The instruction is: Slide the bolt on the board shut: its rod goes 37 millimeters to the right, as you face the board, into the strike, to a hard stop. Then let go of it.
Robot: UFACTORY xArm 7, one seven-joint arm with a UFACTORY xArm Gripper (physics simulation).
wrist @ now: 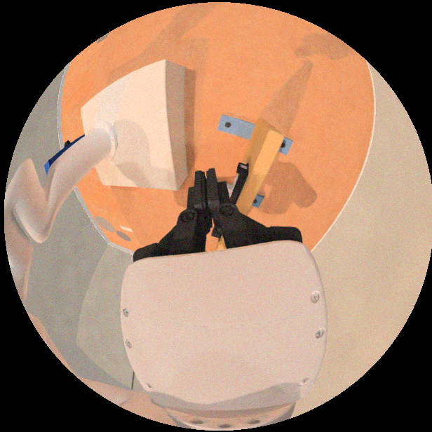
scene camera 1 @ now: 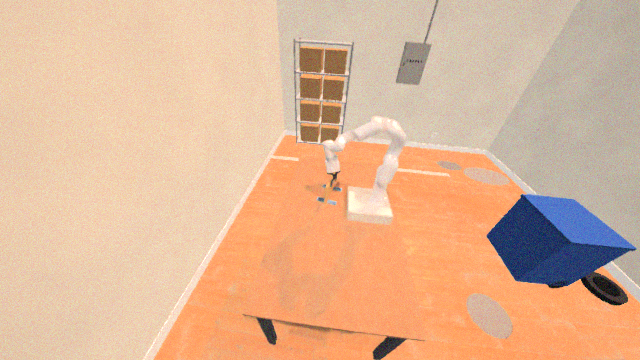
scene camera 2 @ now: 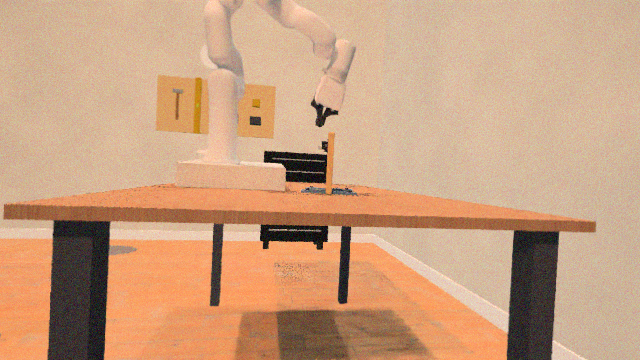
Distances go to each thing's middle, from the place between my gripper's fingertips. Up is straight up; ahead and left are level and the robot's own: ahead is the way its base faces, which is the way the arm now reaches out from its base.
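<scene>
I see the board [wrist: 265, 141], and my hand is 40 mm short of it, 80 mm to the left of it and 140 mm above it.
</scene>
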